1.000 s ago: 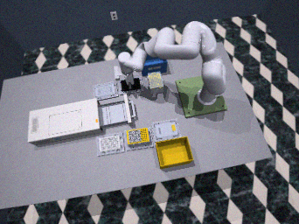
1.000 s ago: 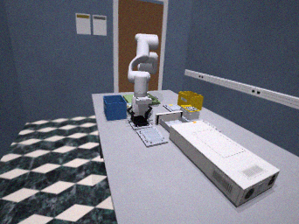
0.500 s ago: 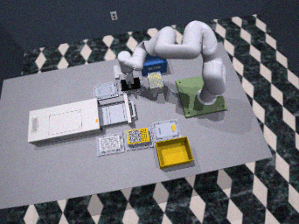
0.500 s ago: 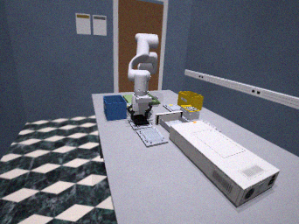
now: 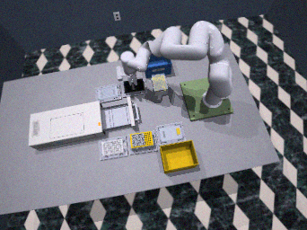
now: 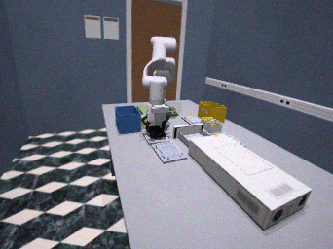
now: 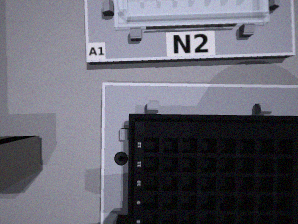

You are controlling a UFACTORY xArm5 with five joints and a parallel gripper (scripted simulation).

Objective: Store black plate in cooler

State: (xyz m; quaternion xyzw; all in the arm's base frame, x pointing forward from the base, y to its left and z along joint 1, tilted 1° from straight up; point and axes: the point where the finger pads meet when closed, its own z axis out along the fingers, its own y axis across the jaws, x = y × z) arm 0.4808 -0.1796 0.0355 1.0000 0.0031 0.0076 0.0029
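My hand is 140 mm short of the cooler drawer, 200 mm to the right of it and 10 mm above it. Also, from my hand: clear plate: 180 mm ahead, 10 mm to the left, 30 mm below; black plate: 10 mm below; blue bin: 180 mm behind, 130 mm to the right, 10 mm below.
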